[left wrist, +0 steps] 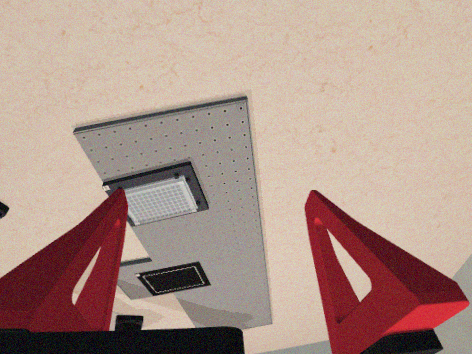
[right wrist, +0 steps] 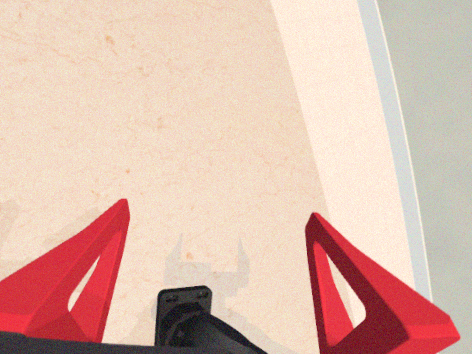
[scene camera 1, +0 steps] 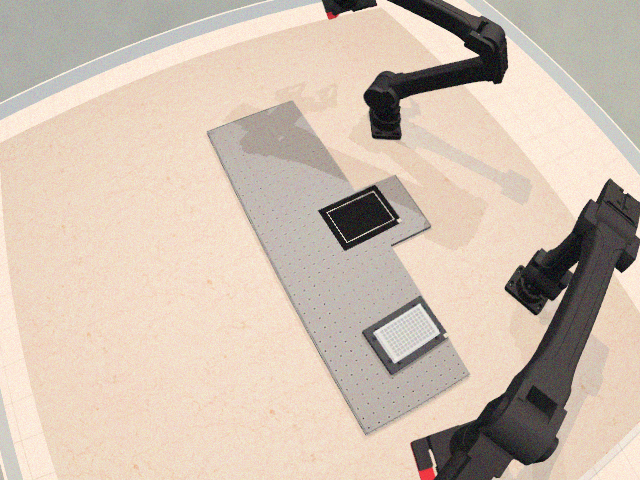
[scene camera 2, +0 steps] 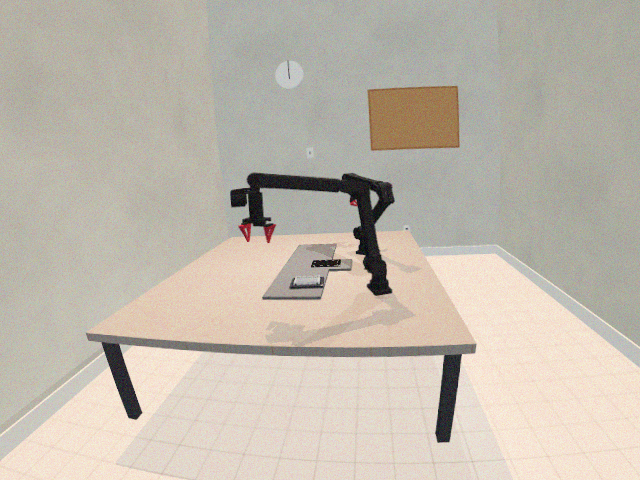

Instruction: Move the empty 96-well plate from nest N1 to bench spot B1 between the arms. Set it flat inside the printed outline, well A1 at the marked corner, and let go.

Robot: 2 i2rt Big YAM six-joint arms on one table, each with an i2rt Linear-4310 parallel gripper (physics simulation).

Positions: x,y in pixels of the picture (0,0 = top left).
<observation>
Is my left gripper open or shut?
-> Open.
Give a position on a black rectangle with white outline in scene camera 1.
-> At 365,214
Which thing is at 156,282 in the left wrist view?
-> A black rectangle with white outline.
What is my right gripper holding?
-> Nothing.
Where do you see a white well plate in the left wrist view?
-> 166,198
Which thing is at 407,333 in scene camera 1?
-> A white well plate.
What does my left gripper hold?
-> Nothing.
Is my right gripper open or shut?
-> Open.
</observation>
